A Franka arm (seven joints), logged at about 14 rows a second.
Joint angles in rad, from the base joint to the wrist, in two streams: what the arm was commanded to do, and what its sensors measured. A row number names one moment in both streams.
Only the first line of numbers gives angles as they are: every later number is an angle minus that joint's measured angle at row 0.
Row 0, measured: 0.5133 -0.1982 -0.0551 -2.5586 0.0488 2.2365 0.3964
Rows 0 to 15, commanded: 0.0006 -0.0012 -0.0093 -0.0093 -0.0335 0.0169 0.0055; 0.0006 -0.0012 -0.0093 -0.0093 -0.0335 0.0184 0.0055; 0.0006 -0.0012 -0.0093 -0.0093 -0.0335 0.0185 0.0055; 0.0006 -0.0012 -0.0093 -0.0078 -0.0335 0.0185 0.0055; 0.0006 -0.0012 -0.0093 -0.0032 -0.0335 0.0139 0.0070; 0.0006 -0.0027 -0.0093 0.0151 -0.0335 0.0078 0.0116; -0.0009 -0.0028 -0.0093 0.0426 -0.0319 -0.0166 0.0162; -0.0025 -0.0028 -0.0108 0.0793 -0.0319 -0.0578 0.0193; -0.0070 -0.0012 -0.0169 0.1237 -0.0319 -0.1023 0.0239; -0.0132 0.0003 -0.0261 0.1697 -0.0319 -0.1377 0.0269; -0.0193 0.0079 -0.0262 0.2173 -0.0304 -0.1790 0.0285; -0.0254 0.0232 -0.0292 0.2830 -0.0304 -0.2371 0.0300; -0.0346 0.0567 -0.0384 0.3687 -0.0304 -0.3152 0.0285; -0.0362 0.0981 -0.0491 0.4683 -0.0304 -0.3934 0.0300; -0.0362 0.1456 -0.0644 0.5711 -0.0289 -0.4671 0.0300; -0.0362 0.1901 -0.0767 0.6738 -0.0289 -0.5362 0.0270
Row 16, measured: -0.0367 0.0534 -0.0561 0.4298 -0.0158 -0.3928 0.0021
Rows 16 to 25, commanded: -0.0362 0.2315 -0.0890 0.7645 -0.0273 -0.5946 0.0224; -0.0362 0.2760 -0.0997 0.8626 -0.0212 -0.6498 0.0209; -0.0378 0.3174 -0.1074 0.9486 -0.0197 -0.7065 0.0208; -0.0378 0.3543 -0.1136 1.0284 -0.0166 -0.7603 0.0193; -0.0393 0.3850 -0.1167 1.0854 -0.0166 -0.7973 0.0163; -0.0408 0.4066 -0.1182 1.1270 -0.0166 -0.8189 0.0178; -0.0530 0.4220 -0.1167 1.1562 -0.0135 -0.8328 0.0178; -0.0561 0.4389 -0.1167 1.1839 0.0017 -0.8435 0.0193; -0.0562 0.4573 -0.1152 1.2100 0.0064 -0.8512 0.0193; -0.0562 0.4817 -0.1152 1.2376 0.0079 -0.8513 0.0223
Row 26, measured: -0.0500 0.4151 -0.1153 1.1233 -0.0098 -0.7992 0.0021
